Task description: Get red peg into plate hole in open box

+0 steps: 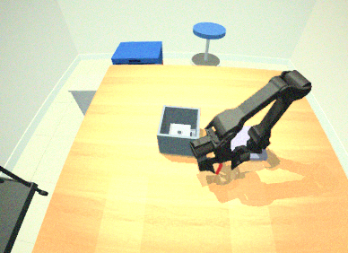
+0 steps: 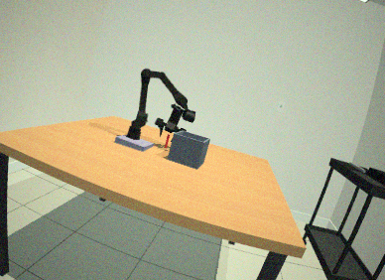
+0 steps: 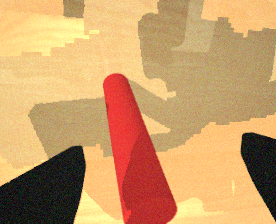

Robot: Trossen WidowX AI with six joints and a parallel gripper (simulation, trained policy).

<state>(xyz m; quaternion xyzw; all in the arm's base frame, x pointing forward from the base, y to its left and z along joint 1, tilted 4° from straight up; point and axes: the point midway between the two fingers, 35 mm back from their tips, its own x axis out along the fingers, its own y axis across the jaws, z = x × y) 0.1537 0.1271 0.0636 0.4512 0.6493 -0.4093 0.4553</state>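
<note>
Right now my gripper tip is 20 mm short of the red peg and 10 mm to the left of it. Round my gripper tip: plate: 190 mm ahead, 150 mm to the right.
</note>
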